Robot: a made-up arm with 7 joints.
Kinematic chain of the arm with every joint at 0, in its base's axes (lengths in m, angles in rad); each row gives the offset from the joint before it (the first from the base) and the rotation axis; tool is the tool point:
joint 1: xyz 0 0.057 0 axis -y
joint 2: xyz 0 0.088 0 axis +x
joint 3: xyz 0 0 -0.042 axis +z
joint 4: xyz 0 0 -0.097 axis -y
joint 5: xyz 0 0 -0.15 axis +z
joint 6: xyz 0 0 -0.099 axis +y
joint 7: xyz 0 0 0 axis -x
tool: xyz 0 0 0
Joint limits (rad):
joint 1: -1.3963..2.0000
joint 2: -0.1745..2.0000
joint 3: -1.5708..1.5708
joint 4: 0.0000..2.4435
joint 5: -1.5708..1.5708
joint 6: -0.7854..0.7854
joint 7: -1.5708..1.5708
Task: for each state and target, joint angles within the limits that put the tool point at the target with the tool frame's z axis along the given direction. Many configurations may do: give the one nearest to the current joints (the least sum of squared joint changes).
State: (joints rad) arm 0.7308 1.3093 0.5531 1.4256 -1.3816 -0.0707 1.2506
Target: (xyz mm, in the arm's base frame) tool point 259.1 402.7 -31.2 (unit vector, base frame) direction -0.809 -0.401 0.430
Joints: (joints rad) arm 0.8572 0.6817 0.4120 0.6944 -1.2346 -0.1484 0.6581
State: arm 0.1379 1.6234 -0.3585 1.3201 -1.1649 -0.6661 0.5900
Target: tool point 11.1 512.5 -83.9 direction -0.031 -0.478 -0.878
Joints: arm -0.5677 1.6819 -1.0927 0.4955 -1.5708 -0.6435 1.4468
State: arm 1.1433 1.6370 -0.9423 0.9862 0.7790 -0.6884 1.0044
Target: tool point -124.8 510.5 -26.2 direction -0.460 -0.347 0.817
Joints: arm 1.7777 1.9974 -1.5708 0.1415 0.2329 -0.5406 1.2704
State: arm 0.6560 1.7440 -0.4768 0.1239 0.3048 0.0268 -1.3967
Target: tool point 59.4 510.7 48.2 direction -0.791 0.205 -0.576
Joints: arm 0.2902 1.9674 -1.0170 0.5703 -0.1724 0.0104 -1.5363
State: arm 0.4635 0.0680 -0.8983 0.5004 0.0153 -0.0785 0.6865
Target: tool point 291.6 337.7 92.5 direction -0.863 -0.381 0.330
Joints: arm 1.3809 0.9151 -0.5803 0.7761 -0.3525 0.4054 0.6962
